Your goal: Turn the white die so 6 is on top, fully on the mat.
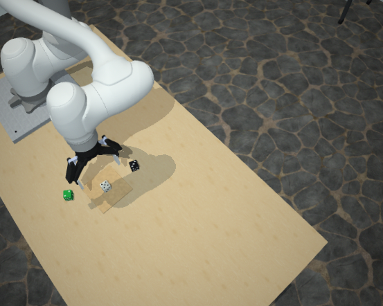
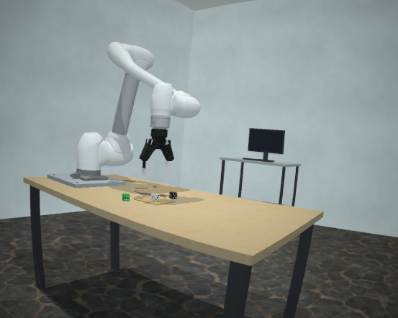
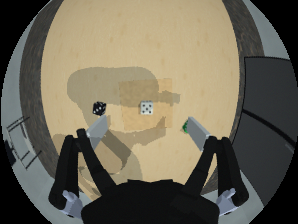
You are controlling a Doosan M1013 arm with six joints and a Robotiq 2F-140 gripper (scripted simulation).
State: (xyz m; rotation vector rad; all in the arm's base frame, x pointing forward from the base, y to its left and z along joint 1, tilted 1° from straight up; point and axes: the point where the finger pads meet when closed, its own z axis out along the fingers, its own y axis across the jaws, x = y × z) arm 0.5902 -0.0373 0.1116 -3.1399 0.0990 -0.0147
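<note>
Now: the white die 11 cm below my hand. Also, from my hand: green die (7 cm behind, 12 cm to the right, 11 cm below); then tan mat (13 cm below); then black die (13 cm to the left, 11 cm below).
</note>
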